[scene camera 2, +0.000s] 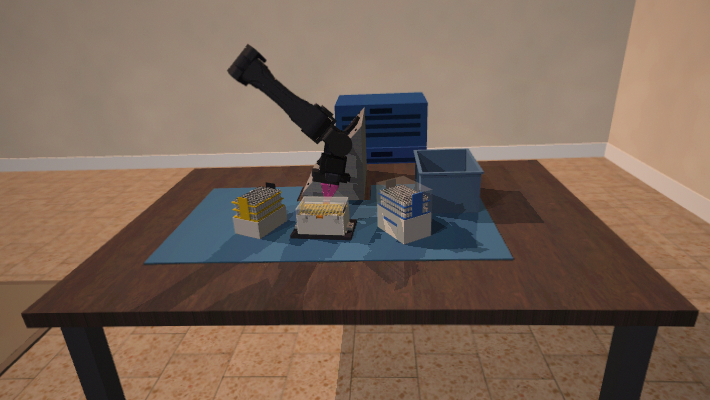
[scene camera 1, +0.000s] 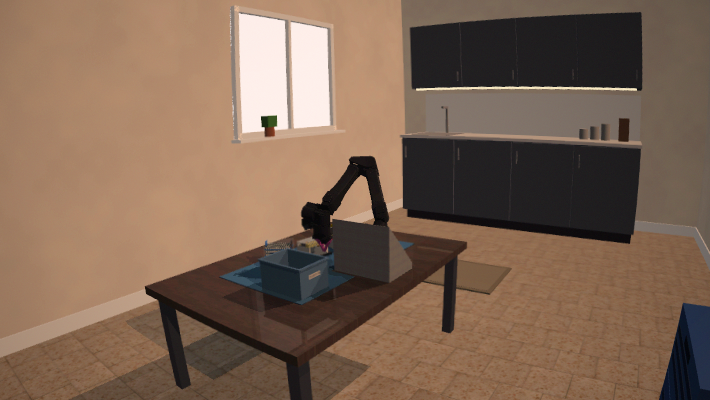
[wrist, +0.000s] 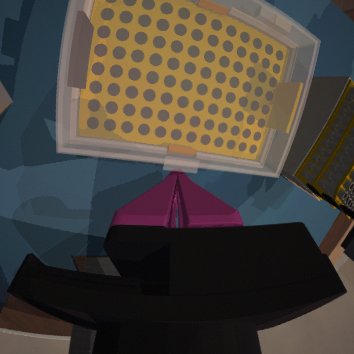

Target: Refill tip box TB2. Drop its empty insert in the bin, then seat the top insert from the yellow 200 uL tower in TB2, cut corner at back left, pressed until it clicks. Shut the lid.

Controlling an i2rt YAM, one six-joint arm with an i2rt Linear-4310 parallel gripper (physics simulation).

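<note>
Tip box TB2 [scene camera 2: 320,227] stands on its dark base with a clear lid [scene camera 2: 337,201] down over it. Inside lies a yellow insert [scene camera 2: 327,209] [wrist: 172,72], level, with rows of grey-looking holes; its seating height and any click cannot be told. My gripper [scene camera 1: 325,249] [scene camera 2: 327,196] [wrist: 176,175] has magenta fingers, shut with nothing between them. Its tips are at the lid's clear tab [wrist: 181,164], on the box side away from scene camera 2; contact cannot be told. The yellow tower [scene camera 2: 258,209] [wrist: 332,145] holds stacked inserts. The bin [scene camera 1: 295,280] [scene camera 2: 447,192] stands right in scene camera 2; its floor is hidden.
A blue-insert tower [scene camera 2: 405,220] under a clear cover stands right of TB2 in scene camera 2. A grey slanted panel [scene camera 1: 362,252] [scene camera 2: 359,165] stands behind the arm. A blue mat [scene camera 2: 200,250] lies on the wooden table [scene camera 2: 325,295].
</note>
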